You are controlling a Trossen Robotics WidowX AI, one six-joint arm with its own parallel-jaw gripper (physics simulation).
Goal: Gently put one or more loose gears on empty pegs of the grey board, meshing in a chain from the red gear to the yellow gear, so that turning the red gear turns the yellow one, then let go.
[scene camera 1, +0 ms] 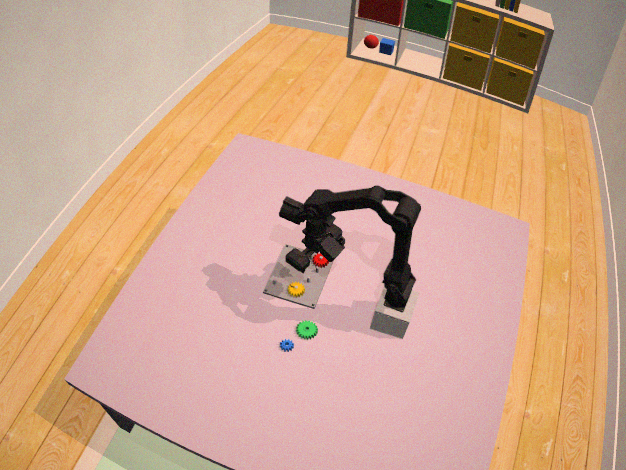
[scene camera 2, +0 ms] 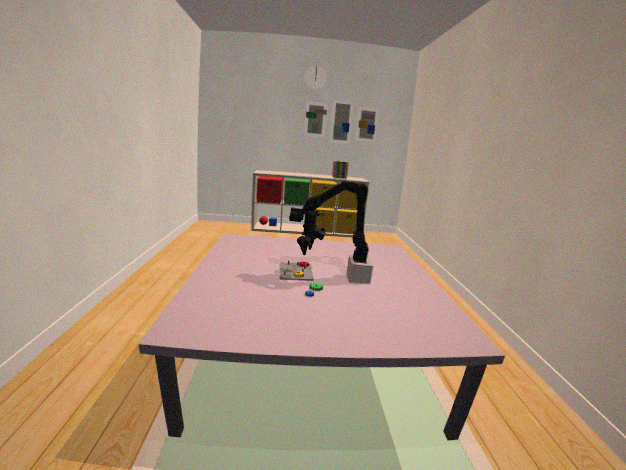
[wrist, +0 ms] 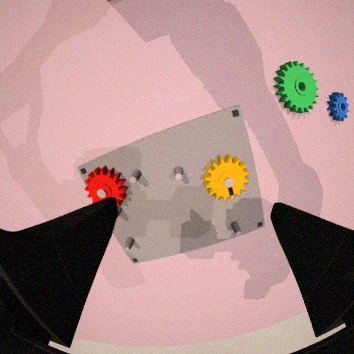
My gripper is open and holds nothing. Also in view: a green gear. Further things: a grey board, a yellow gear and a red gear.
My gripper also shows in the wrist view.
